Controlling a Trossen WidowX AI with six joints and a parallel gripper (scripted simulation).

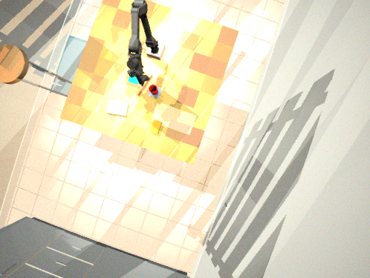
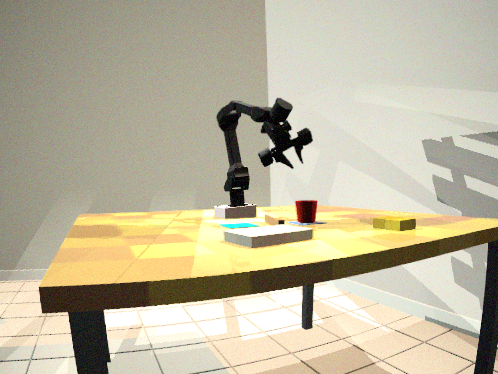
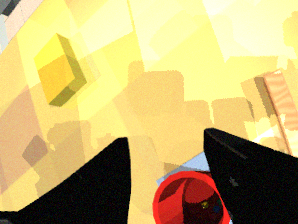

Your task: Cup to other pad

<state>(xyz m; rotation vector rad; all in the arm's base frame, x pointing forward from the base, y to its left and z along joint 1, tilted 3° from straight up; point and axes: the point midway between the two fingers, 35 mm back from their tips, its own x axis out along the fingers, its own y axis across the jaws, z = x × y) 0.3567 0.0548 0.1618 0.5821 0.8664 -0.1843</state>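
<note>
Right now my gripper tip is 40 mm past the red cup, 50 mm to the right of it and 150 mm above it. Round my gripper tip: wooden stick (70 mm behind, 50 mm to the right, 190 mm below); light blue pad (40 mm behind, 60 mm to the left, 200 mm below); cyan pad (100 mm behind, 160 mm to the right, 200 mm below).
</note>
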